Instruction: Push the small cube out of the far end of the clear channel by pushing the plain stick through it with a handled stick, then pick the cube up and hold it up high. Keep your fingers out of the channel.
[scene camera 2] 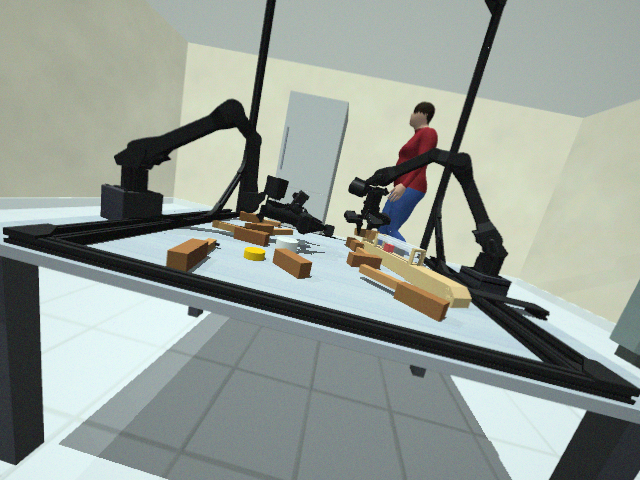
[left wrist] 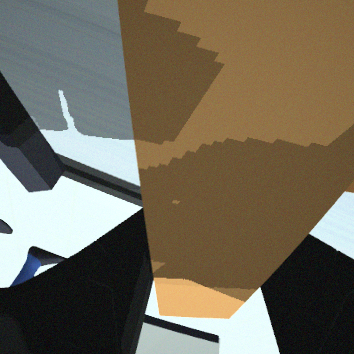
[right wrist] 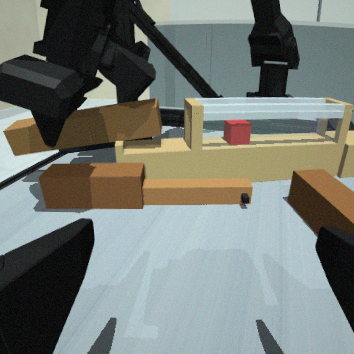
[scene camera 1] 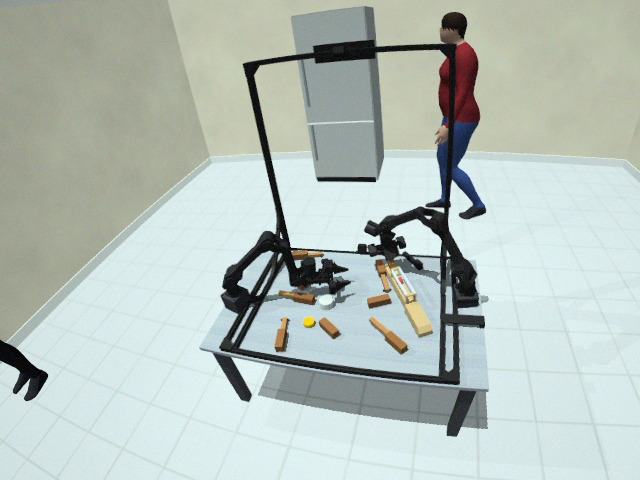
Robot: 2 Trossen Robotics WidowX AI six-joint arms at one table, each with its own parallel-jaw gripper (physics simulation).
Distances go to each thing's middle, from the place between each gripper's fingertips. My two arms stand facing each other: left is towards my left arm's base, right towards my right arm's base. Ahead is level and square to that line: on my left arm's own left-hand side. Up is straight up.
Labels:
I see the brown plain stick (left wrist: 235,118) 150 mm behind my right hand, 190 mm to the left of it and 20 mm below it. Round my right hand: clear channel (right wrist: 228,122): 60 mm ahead, 240 mm to the left, 10 mm below; tan wooden base (scene camera 2: 458,295): 100 mm ahead, 260 mm to the left, 40 mm below; dark handled stick (left wrist: 37,167): 180 mm behind, 310 mm to the left, 70 mm below.
I see my left gripper 13 cm to the right of the dark handled stick and 4 cm above it. Also, from my left hand: brown plain stick (4 cm ahead, 1 cm above); then clear channel (24 cm ahead, 6 cm to the left, 2 cm above); then tan wooden base (28 cm ahead, 7 cm to the left, 1 cm below).

